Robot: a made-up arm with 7 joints. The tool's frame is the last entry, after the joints.
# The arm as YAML. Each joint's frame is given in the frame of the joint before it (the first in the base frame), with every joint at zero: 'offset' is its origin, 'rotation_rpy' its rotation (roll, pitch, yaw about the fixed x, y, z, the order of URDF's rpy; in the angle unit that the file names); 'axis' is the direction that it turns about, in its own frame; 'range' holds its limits. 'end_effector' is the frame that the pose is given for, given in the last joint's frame.
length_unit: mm
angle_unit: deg
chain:
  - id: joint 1
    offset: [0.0, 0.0, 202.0]
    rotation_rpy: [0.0, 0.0, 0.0]
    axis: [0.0, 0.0, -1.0]
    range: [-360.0, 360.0]
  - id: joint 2
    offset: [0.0, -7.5, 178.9]
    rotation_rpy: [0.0, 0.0, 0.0]
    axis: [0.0, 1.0, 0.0]
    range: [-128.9, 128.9]
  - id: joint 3
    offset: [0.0, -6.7, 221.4]
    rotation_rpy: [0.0, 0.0, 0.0]
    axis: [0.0, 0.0, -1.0]
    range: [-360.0, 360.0]
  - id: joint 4
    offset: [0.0, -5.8, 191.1]
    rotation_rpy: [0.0, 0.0, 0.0]
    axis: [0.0, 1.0, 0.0]
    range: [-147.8, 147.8]
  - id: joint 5
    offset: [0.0, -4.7, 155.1]
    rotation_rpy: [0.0, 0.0, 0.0]
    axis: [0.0, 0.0, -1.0]
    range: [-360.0, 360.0]
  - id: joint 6
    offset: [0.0, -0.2, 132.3]
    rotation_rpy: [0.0, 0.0, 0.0]
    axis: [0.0, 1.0, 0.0]
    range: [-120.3, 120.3]
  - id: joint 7
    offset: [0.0, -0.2, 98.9]
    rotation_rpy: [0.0, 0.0, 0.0]
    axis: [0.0, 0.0, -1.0]
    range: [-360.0, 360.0]
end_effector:
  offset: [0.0, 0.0, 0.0]
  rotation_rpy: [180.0, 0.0, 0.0]
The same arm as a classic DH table. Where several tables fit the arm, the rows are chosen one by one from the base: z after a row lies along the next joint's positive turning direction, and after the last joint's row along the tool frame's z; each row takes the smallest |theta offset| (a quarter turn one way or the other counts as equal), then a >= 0, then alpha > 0; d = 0 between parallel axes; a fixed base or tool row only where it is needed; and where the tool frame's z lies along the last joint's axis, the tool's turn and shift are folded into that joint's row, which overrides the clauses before.
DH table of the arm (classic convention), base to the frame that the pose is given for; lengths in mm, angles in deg. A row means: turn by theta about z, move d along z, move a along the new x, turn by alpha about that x. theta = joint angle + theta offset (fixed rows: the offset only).
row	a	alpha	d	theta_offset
base (fixed)	0	180	0	0
joint 1	0	90	-380.9	0
joint 2	0	-90	-14.2	0
joint 3	0	90	-412.5	0
joint 4	0	-90	-10.5	0
joint 5	0	90	-287.4	0
joint 6	0	-90	-0.4	0
joint 7	0	0	-98.9	0
Joint limits (deg, base to tool): -360..360 -128.9..128.9 -360..360 -147.8..147.8 -360..360 -120.3..120.3 -360..360

